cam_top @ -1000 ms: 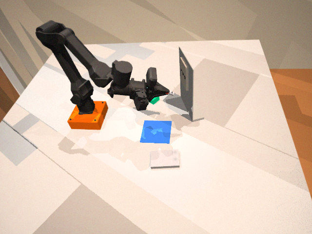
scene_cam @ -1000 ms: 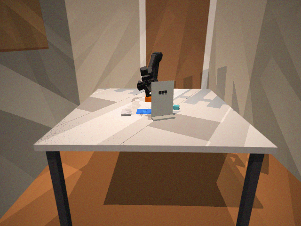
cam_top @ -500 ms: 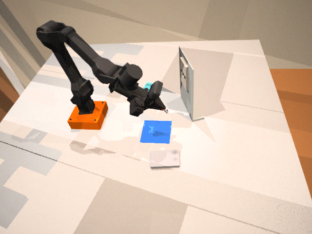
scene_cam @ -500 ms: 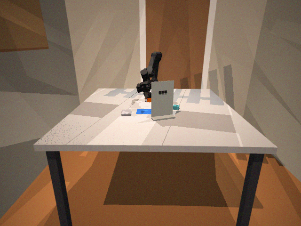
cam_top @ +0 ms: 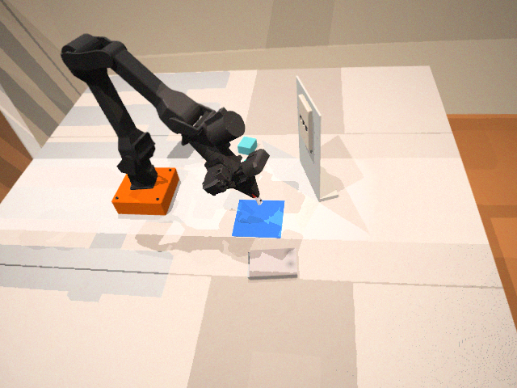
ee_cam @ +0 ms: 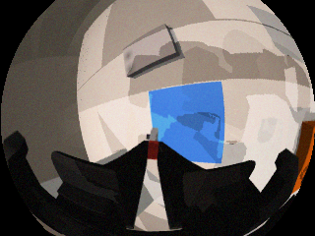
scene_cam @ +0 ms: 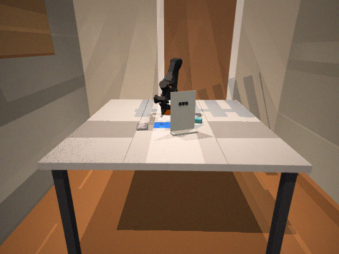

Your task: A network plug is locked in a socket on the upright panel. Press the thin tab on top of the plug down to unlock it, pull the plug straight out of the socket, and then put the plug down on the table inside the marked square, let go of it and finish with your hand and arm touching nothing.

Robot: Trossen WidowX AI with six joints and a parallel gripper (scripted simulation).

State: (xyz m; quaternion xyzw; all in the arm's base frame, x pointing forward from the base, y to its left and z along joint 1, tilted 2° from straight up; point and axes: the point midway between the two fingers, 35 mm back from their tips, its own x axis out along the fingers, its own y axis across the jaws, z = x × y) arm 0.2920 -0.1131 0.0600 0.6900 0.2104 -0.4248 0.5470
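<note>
Now: gripper tip 8 cm above the blue marked square. Round my gripper tip: flat grey block (3 cm ahead, 14 cm to the right, 7 cm below); upright panel (14 cm ahead, 12 cm to the left, 4 cm above); network plug (right at my gripper tip).
</note>
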